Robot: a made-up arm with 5 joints. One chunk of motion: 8 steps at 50 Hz.
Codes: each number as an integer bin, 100 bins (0 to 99) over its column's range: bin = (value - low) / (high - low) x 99, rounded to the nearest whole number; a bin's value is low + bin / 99 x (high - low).
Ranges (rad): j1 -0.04..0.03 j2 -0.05..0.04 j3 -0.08..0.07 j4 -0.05..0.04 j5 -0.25..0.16
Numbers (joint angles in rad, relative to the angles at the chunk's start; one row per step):
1: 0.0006 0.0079 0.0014 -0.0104 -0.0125
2: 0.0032 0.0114 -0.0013 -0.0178 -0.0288
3: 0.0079 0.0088 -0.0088 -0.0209 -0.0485
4: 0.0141 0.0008 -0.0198 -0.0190 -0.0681
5: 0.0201 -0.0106 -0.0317 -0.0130 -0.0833
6: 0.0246 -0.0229 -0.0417 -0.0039 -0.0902
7: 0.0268 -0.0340 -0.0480 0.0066 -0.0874
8: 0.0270 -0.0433 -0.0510 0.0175 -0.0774
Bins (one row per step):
1: 57 64 54 44 57
2: 61 68 52 35 53
3: 68 65 47 32 49
4: 77 56 40 34 44
5: 85 43 32 41 40
6: 91 30 25 51 39
7: 94 18 21 62 39
8: 95 7 19 74 42

